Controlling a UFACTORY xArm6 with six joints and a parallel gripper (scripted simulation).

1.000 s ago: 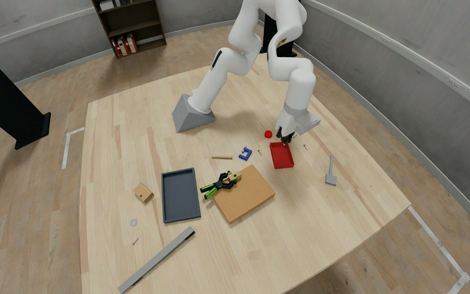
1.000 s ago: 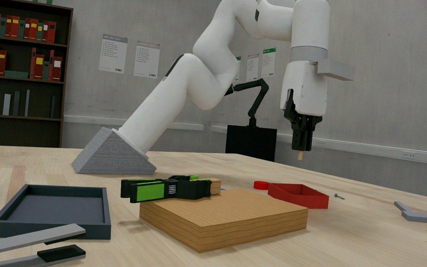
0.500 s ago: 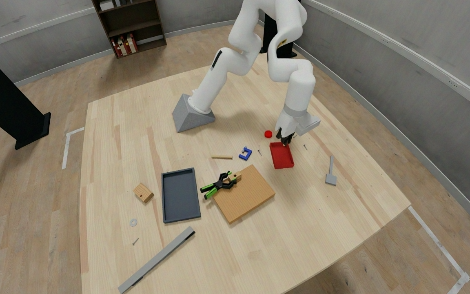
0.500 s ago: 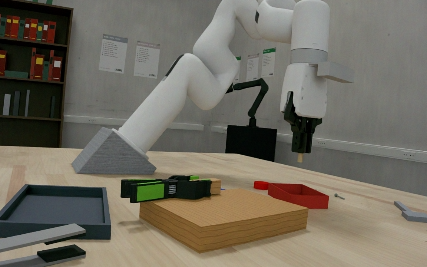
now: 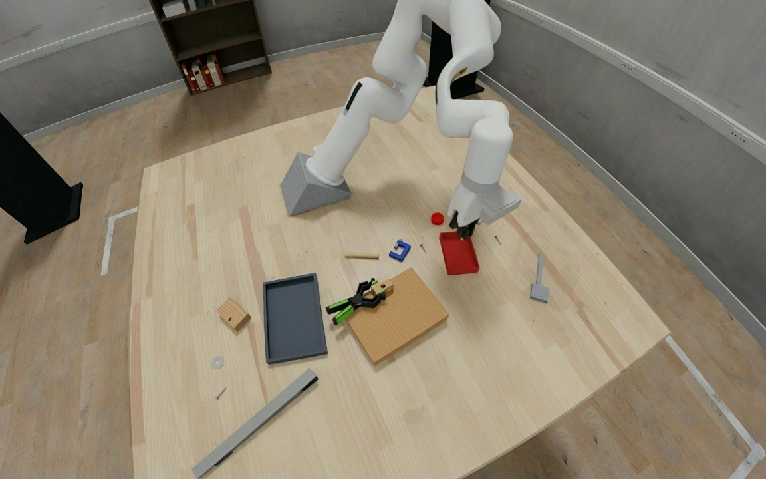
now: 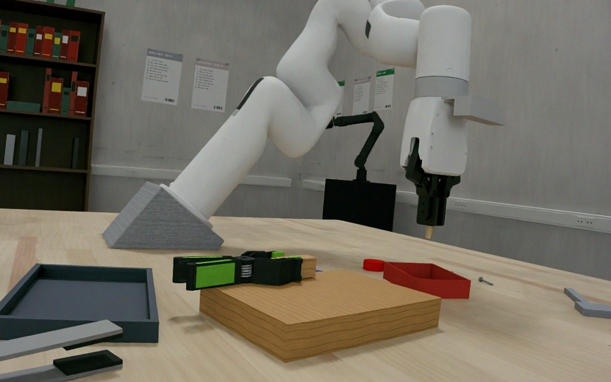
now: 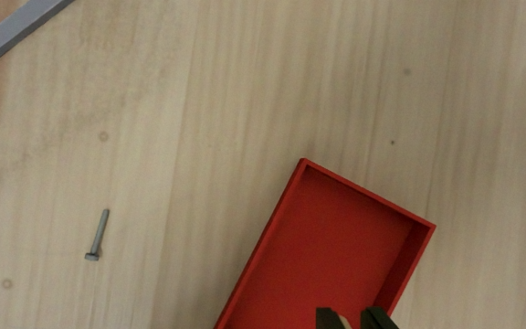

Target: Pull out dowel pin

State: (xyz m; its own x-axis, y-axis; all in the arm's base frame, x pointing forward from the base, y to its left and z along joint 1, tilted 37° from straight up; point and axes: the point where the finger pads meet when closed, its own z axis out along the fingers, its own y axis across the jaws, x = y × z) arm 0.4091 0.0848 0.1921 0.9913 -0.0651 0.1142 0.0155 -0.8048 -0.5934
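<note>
My hand is 100 mm above the red tray. Also, from my hand: dowel pin: 20 mm below; red cap: 120 mm behind, 100 mm below, 20 mm to the left; blue l-shaped piece: 120 mm to the right, 110 mm below, 90 mm behind.
</note>
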